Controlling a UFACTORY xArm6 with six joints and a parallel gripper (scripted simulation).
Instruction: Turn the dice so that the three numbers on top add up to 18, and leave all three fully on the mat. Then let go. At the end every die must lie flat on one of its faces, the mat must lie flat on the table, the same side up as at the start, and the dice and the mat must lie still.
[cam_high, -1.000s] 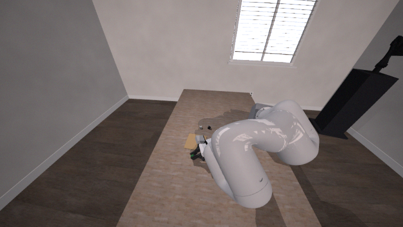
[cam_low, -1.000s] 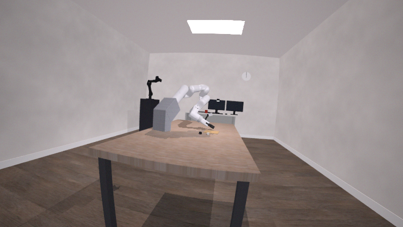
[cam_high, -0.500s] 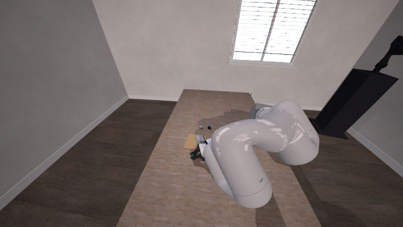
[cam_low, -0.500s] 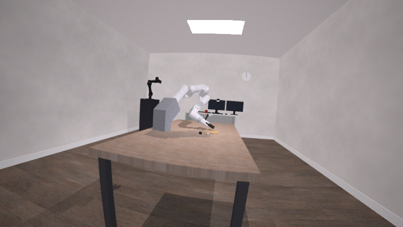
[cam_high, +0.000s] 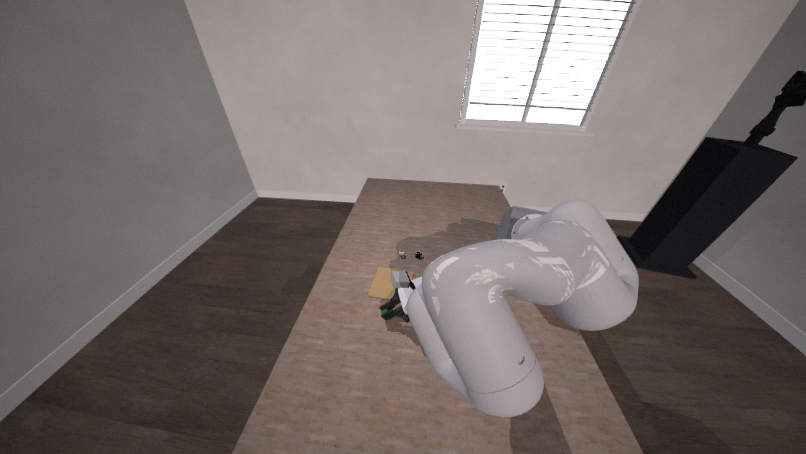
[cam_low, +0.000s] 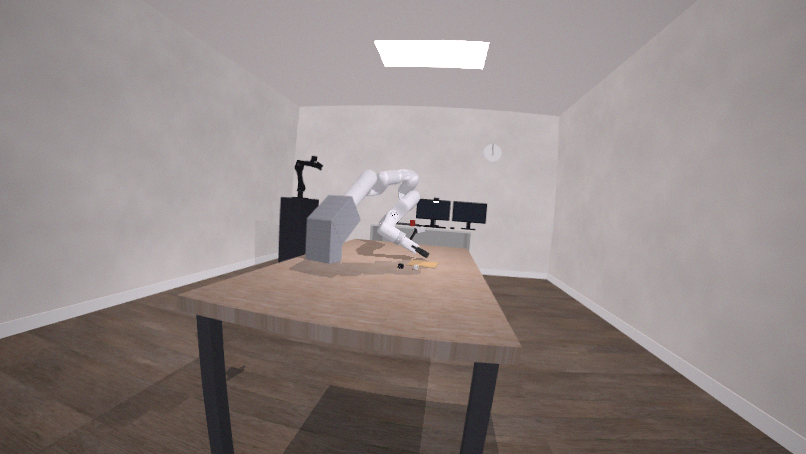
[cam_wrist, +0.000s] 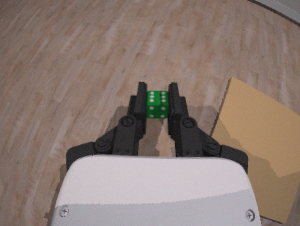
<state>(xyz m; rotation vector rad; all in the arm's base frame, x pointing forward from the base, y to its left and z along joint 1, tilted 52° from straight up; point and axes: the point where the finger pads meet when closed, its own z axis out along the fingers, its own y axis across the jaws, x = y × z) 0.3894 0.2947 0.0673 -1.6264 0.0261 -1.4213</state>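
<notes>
Right now the mat is 4 cm ahead of my hand, 13 cm to the right of it and 3 cm below it. Also, from my hand: black die (2 cm behind, 30 cm to the right, 2 cm below); then white die (5 cm ahead, 28 cm to the right, 2 cm below); then green die (1 cm ahead, 1 cm below).
</notes>
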